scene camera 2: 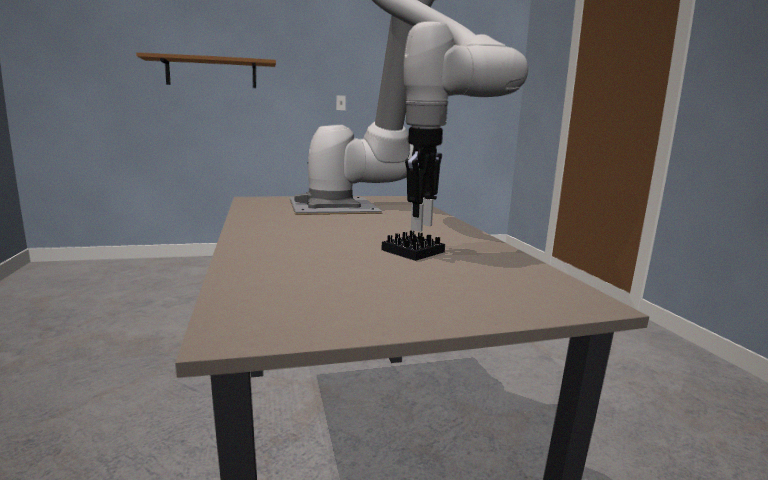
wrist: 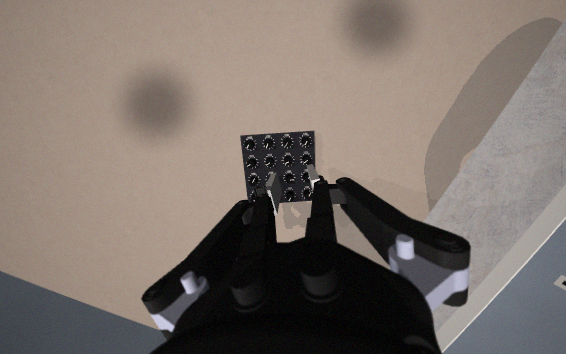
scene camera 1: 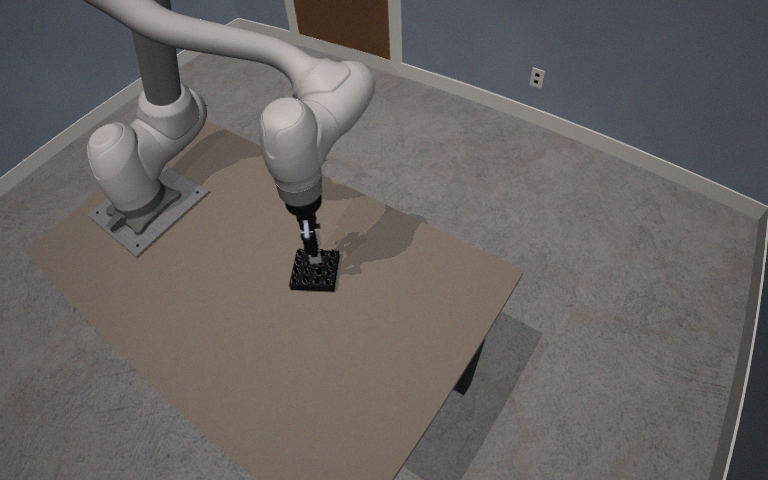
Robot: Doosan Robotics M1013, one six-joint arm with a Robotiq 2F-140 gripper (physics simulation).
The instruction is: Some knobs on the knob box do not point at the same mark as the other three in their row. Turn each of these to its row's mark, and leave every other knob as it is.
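Frame: origin at the arm's base, x up, y back, z right, level; metres.
Seen in the pictures: gripper, between the fingertips: (scene camera 2: pixel 421 227) (wrist: pixel 293 178) (scene camera 1: pixel 315 253); arm's base, origin of its link: (scene camera 2: pixel 330 203) (scene camera 1: pixel 143 204).
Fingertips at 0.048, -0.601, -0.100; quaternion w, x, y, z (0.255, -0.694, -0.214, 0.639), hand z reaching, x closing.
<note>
Offsets run from my fingertips to a thing's middle, as dx, dy, dz. Level surfaces: height alone.
The black knob box {-0.039, -0.003, +0.019} (scene camera 1: pixel 312 288) (scene camera 2: pixel 398 251) (wrist: pixel 278 151) lies on the table and carries a four-by-four grid of black knobs with pale pointer lines. In the wrist view, the third knob {-0.027, -0.008, +0.001} (wrist: pixel 289 177) in the third row has its line toward the right, unlike the first knob {-0.027, -0.033, +0.048} (wrist: pixel 253 179) of that row, whose line slants. The left finger hides part of the second knob in that row and of the row below; the right finger partly covers the fourth. My gripper (scene camera 1: pixel 314 258) (scene camera 2: pixel 423 224) (wrist: pixel 293 178) is partly open, fingers down just above the box, on either side of the third knob, apparently not touching it.
The brown table {dx -0.058} (scene camera 1: pixel 237 316) (scene camera 2: pixel 294 294) (wrist: pixel 125 200) holds the box and, toward the back, the arm's metal base plate (scene camera 1: pixel 137 247) (scene camera 2: pixel 338 212). A wall shelf (scene camera 2: pixel 206 58) hangs far behind. The arm's shadow falls beside the box.
</note>
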